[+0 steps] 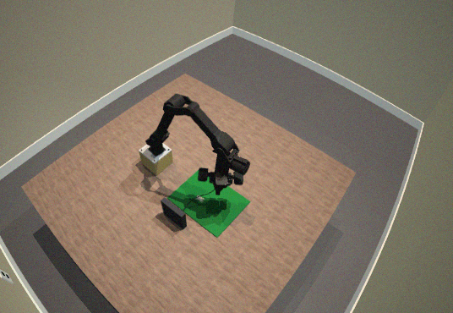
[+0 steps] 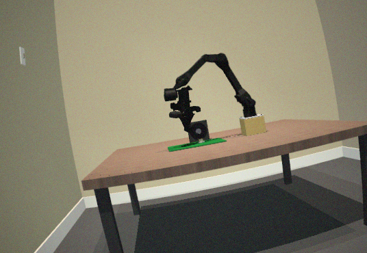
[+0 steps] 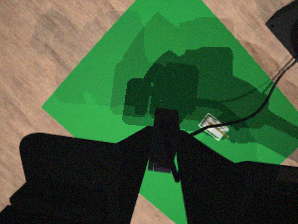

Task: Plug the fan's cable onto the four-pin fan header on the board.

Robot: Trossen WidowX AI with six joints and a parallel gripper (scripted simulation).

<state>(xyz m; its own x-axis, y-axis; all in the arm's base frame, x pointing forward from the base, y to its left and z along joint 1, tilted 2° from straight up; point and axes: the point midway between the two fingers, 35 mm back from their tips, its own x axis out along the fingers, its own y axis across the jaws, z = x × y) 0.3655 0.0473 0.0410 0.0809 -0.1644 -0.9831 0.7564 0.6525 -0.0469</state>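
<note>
Now: the green board 120 mm below my gripper tip, 30 mm behind it and 20 mm to the right of it. Also, from my gripper tip: white four-pin header 100 mm below, 70 mm behind, 50 mm to the right; then dark plug 10 mm to the left, 10 mm below, 10 mm behind; then black fan 200 mm to the right, 70 mm behind, 40 mm below.
</note>
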